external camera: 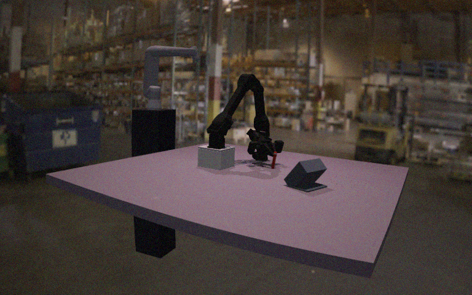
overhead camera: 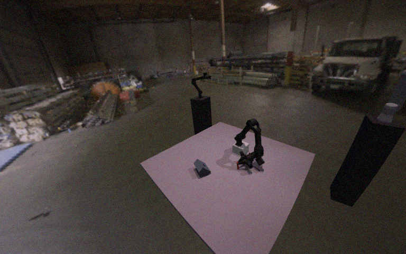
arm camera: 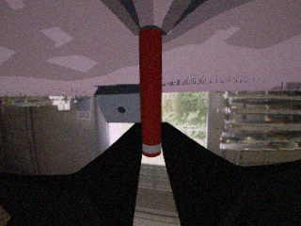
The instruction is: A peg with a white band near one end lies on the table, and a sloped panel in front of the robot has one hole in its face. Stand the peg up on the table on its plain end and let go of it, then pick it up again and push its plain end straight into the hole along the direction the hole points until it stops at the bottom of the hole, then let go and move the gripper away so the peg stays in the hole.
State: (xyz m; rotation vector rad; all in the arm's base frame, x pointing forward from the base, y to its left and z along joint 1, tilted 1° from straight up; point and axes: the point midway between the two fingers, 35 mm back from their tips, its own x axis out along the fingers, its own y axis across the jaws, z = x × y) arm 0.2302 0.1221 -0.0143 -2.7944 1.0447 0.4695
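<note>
Now: the red peg right at my gripper tip. The rest, counted from my gripper tip: sloped panel (250 mm to the right, 190 mm ahead, 10 mm below).
</note>
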